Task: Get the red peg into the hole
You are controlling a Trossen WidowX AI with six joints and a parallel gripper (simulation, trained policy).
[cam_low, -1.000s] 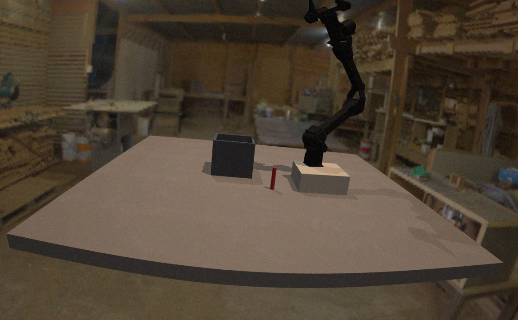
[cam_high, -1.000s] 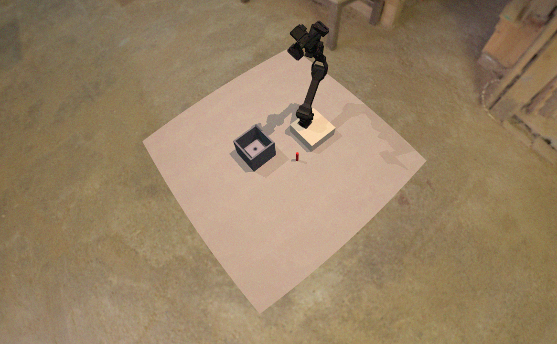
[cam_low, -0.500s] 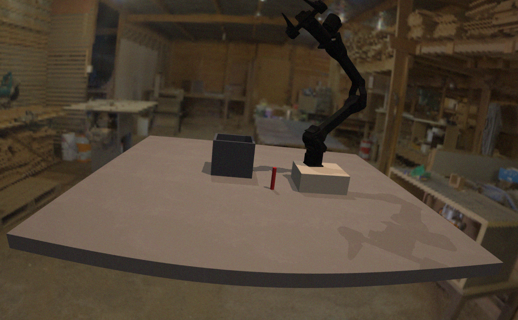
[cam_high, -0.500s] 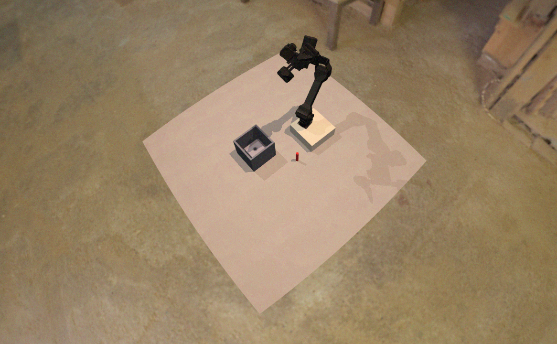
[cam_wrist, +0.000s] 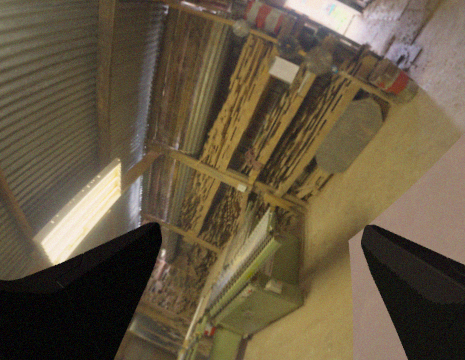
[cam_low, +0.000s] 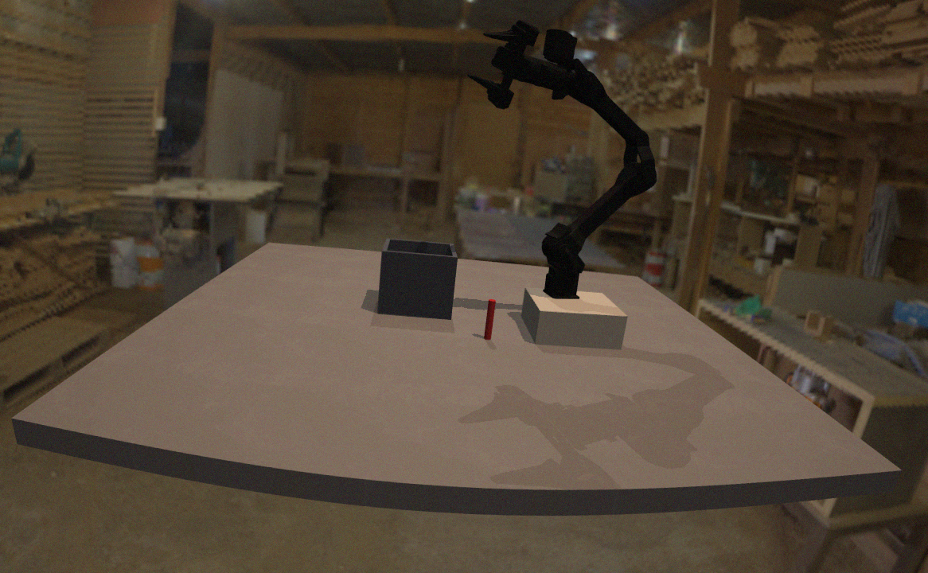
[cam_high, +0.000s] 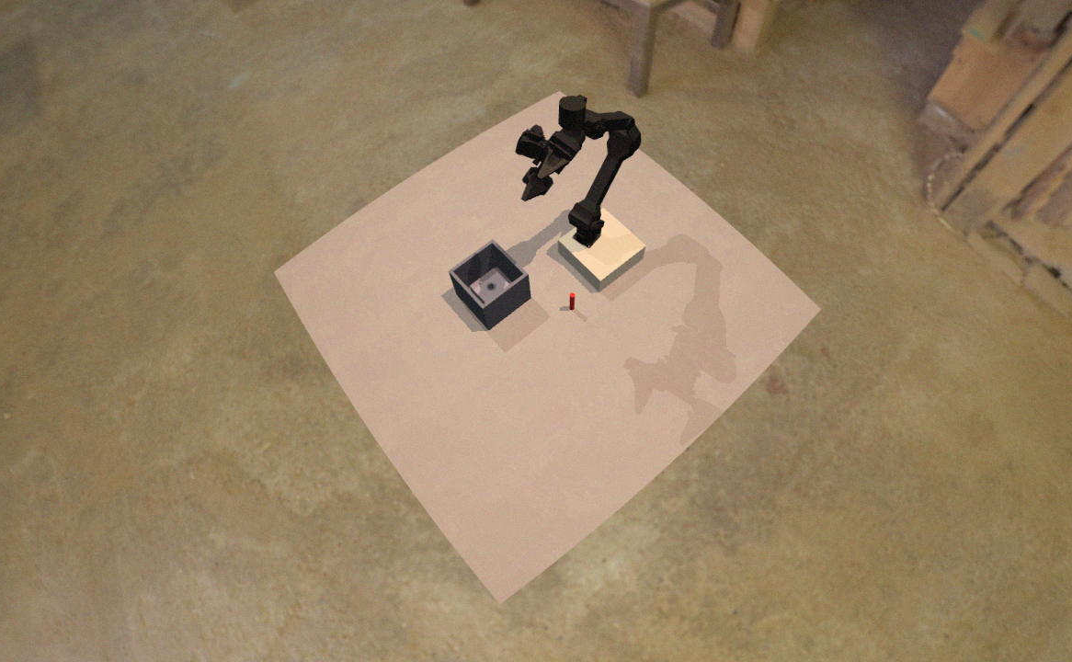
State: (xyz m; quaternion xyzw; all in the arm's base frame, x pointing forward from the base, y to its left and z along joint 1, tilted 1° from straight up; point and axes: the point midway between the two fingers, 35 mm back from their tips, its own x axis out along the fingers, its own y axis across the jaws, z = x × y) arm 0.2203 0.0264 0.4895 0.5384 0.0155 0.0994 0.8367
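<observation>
Right now the red peg is 520 mm below my gripper tip, 70 mm behind it and 60 mm to the left of it. Round my gripper tip: plate 510 mm below, 150 mm to the right, 40 mm ahead.
</observation>
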